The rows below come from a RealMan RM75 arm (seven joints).
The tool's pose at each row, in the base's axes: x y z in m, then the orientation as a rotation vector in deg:
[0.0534, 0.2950, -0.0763, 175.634, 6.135, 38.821]
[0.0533, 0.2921, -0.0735, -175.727, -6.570, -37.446]
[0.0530, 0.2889, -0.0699, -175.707, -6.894, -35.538]
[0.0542, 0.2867, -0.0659, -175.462, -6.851, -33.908]
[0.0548, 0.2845, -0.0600, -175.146, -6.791, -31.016]
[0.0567, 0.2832, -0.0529, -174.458, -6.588, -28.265]
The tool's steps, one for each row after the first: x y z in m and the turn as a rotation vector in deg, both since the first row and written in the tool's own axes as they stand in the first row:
[0.0009, 0.0029, -0.0026, 0.314, -0.860, -0.219]
[0.0019, 0.0062, -0.0061, 0.786, -2.035, -0.337]
[0.0045, 0.0085, -0.0092, 1.361, -3.008, -0.197]
[0.0074, 0.0108, -0.0143, 2.236, -4.768, 0.012]
[0.0120, 0.0123, -0.0200, 3.389, -6.404, 0.370]

